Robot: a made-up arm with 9 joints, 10 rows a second.
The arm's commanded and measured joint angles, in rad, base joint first. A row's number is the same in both.
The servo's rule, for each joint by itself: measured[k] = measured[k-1] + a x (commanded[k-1-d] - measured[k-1]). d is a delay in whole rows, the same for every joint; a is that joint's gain. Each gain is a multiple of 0.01, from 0.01 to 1. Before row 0 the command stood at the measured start. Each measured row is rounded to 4 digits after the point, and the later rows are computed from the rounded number. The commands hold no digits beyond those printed.
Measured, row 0: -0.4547 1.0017 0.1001 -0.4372 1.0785 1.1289 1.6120 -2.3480 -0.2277
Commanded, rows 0 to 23: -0.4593 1.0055 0.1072 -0.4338 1.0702 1.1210 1.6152 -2.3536 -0.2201; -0.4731 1.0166 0.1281 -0.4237 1.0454 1.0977 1.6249 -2.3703 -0.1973; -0.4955 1.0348 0.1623 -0.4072 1.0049 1.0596 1.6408 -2.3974 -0.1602; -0.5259 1.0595 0.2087 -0.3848 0.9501 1.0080 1.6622 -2.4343 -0.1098; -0.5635 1.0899 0.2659 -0.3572 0.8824 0.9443 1.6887 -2.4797 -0.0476; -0.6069 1.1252 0.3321 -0.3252 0.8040 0.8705 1.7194 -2.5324 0.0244; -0.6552 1.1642 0.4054 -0.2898 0.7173 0.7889 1.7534 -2.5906 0.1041; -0.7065 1.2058 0.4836 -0.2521 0.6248 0.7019 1.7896 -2.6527 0.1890; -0.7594 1.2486 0.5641 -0.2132 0.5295 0.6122 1.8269 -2.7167 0.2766; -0.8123 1.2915 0.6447 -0.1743 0.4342 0.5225 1.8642 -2.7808 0.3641; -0.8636 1.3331 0.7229 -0.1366 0.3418 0.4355 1.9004 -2.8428 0.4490; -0.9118 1.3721 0.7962 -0.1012 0.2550 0.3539 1.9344 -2.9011 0.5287; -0.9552 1.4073 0.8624 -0.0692 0.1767 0.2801 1.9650 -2.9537 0.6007; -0.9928 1.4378 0.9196 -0.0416 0.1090 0.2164 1.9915 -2.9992 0.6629; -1.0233 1.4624 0.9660 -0.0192 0.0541 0.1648 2.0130 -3.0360 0.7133; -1.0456 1.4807 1.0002 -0.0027 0.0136 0.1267 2.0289 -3.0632 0.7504; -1.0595 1.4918 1.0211 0.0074 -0.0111 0.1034 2.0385 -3.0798 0.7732; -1.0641 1.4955 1.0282 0.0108 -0.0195 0.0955 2.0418 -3.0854 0.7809; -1.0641 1.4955 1.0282 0.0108 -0.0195 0.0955 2.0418 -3.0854 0.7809; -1.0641 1.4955 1.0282 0.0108 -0.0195 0.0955 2.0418 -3.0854 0.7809; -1.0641 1.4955 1.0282 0.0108 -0.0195 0.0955 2.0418 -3.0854 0.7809; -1.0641 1.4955 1.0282 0.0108 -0.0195 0.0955 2.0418 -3.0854 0.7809; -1.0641 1.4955 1.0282 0.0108 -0.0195 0.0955 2.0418 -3.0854 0.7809; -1.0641 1.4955 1.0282 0.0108 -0.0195 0.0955 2.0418 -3.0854 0.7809
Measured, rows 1 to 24: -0.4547 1.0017 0.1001 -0.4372 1.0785 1.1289 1.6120 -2.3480 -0.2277; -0.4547 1.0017 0.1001 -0.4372 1.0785 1.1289 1.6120 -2.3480 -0.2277; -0.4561 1.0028 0.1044 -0.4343 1.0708 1.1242 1.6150 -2.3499 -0.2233; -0.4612 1.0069 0.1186 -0.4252 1.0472 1.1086 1.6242 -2.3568 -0.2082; -0.4715 1.0153 0.1448 -0.4097 1.0079 1.0797 1.6396 -2.3706 -0.1804; -0.4878 1.0286 0.1831 -0.3883 0.9541 1.0374 1.6606 -2.3923 -0.1395; -0.5105 1.0470 0.2328 -0.3616 0.8874 0.9825 1.6867 -2.4220 -0.0862; -0.5394 1.0705 0.2924 -0.3303 0.8098 0.9164 1.7171 -2.4595 -0.0221; -0.5741 1.0986 0.3602 -0.2955 0.7238 0.8412 1.7509 -2.5041 0.0511; -0.6138 1.1308 0.4342 -0.2582 0.6317 0.7590 1.7869 -2.5546 0.1311; -0.6575 1.1661 0.5121 -0.2195 0.5367 0.6724 1.8241 -2.6097 0.2155; -0.7039 1.2037 0.5917 -0.1806 0.4414 0.5840 1.8614 -2.6679 0.3017; -0.7518 1.2425 0.6704 -0.1428 0.3488 0.4964 1.8977 -2.7274 0.3871; -0.7998 1.2814 0.7459 -0.1070 0.2616 0.4123 1.9318 -2.7865 0.4692; -0.8464 1.3192 0.8158 -0.0745 0.1826 0.3343 1.9627 -2.8433 0.5455; -0.8903 1.3548 0.8781 -0.0462 0.1142 0.2647 1.9895 -2.8963 0.6136; -0.9302 1.3871 0.9308 -0.0230 0.0583 0.2058 2.0114 -2.9438 0.6714; -0.9648 1.4152 0.9724 -0.0055 0.0167 0.1591 2.0277 -2.9844 0.7172; -0.9932 1.4382 1.0016 0.0056 -0.0092 0.1262 2.0377 -3.0168 0.7497; -1.0145 1.4554 1.0176 0.0101 -0.0188 0.1081 2.0415 -3.0401 0.7678; -1.0294 1.4674 1.0240 0.0107 -0.0195 0.1007 2.0418 -3.0555 0.7754; -1.0398 1.4758 1.0265 0.0108 -0.0195 0.0976 2.0418 -3.0657 0.7786; -1.0471 1.4817 1.0275 0.0108 -0.0195 0.0964 2.0418 -3.0724 0.7799; -1.0522 1.4858 1.0279 0.0108 -0.0195 0.0959 2.0418 -3.0768 0.7805
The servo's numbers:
d 2
a 0.30 0.30 0.60 0.86 0.93 0.59 0.93 0.34 0.58

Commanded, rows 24 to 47: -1.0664 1.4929 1.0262 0.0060 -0.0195 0.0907 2.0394 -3.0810 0.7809; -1.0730 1.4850 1.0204 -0.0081 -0.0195 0.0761 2.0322 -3.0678 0.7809; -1.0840 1.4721 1.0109 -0.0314 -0.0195 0.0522 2.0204 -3.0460 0.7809; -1.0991 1.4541 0.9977 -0.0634 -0.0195 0.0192 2.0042 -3.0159 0.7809; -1.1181 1.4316 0.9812 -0.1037 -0.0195 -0.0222 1.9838 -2.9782 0.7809; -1.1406 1.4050 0.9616 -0.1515 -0.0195 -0.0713 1.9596 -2.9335 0.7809; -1.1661 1.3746 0.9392 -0.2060 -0.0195 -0.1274 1.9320 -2.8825 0.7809; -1.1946 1.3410 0.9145 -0.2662 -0.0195 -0.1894 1.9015 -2.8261 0.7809; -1.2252 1.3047 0.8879 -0.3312 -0.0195 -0.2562 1.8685 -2.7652 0.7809; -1.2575 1.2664 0.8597 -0.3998 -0.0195 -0.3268 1.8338 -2.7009 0.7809; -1.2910 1.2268 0.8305 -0.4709 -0.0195 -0.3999 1.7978 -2.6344 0.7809; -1.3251 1.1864 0.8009 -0.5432 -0.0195 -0.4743 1.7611 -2.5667 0.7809; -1.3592 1.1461 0.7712 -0.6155 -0.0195 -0.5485 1.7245 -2.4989 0.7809; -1.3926 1.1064 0.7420 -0.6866 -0.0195 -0.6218 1.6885 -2.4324 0.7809; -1.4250 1.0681 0.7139 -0.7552 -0.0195 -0.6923 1.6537 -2.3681 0.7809; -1.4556 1.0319 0.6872 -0.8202 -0.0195 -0.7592 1.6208 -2.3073 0.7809; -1.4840 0.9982 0.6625 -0.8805 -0.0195 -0.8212 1.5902 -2.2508 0.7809; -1.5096 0.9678 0.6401 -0.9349 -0.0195 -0.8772 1.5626 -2.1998 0.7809; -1.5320 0.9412 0.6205 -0.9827 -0.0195 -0.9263 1.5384 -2.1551 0.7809; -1.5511 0.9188 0.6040 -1.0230 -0.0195 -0.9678 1.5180 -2.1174 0.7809; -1.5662 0.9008 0.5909 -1.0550 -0.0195 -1.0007 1.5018 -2.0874 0.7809; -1.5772 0.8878 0.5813 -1.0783 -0.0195 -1.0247 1.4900 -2.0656 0.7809; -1.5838 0.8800 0.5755 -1.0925 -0.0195 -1.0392 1.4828 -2.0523 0.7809; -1.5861 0.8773 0.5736 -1.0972 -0.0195 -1.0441 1.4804 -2.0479 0.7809
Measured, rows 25 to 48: -1.0558 1.4887 1.0281 0.0108 -0.0195 0.0957 2.0418 -3.0797 0.7807; -1.0583 1.4907 1.0282 0.0108 -0.0195 0.0956 2.0418 -3.0816 0.7808; -1.0607 1.4914 1.0270 0.0067 -0.0195 0.0927 2.0396 -3.0814 0.7809; -1.0644 1.4895 1.0230 -0.0060 -0.0195 0.0829 2.0327 -3.0768 0.7809; -1.0703 1.4843 1.0157 -0.0278 -0.0195 0.0648 2.0213 -3.0663 0.7809; -1.0789 1.4752 1.0049 -0.0584 -0.0195 0.0379 2.0054 -3.0492 0.7809; -1.0907 1.4621 0.9907 -0.0974 -0.0195 0.0024 1.9853 -3.0251 0.7809; -1.1057 1.4450 0.9732 -0.1439 -0.0195 -0.0411 1.9614 -2.9940 0.7809; -1.1238 1.4239 0.9528 -0.1973 -0.0195 -0.0920 1.9341 -2.9561 0.7809; -1.1450 1.3990 0.9298 -0.2566 -0.0195 -0.1495 1.9038 -2.9119 0.7809; -1.1691 1.3707 0.9047 -0.3208 -0.0195 -0.2125 1.8710 -2.8620 0.7809; -1.1956 1.3394 0.8777 -0.3887 -0.0195 -0.2799 1.8364 -2.8072 0.7809; -1.2242 1.3056 0.8494 -0.4594 -0.0195 -0.3507 1.8005 -2.7484 0.7809; -1.2545 1.2698 0.8203 -0.5315 -0.0195 -0.4236 1.7639 -2.6866 0.7809; -1.2859 1.2327 0.7908 -0.6037 -0.0195 -0.4973 1.7273 -2.6228 0.7809; -1.3179 1.1948 0.7615 -0.6750 -0.0195 -0.5708 1.6912 -2.5581 0.7809; -1.3500 1.1568 0.7329 -0.7440 -0.0195 -0.6425 1.6563 -2.4935 0.7809; -1.3817 1.1193 0.7055 -0.8095 -0.0195 -0.7114 1.6233 -2.4302 0.7809; -1.4124 1.0830 0.6797 -0.8706 -0.0195 -0.7762 1.5925 -2.3692 0.7809; -1.4416 1.0484 0.6559 -0.9259 -0.0195 -0.8358 1.5647 -2.3116 0.7809; -1.4687 1.0162 0.6347 -0.9747 -0.0195 -0.8892 1.5402 -2.2584 0.7809; -1.4934 0.9870 0.6163 -1.0162 -0.0195 -0.9356 1.5196 -2.2105 0.7809; -1.5152 0.9611 0.6011 -1.0496 -0.0195 -0.9740 1.5030 -2.1686 0.7809; -1.5338 0.9391 0.5892 -1.0743 -0.0195 -1.0039 1.4909 -2.1336 0.7809
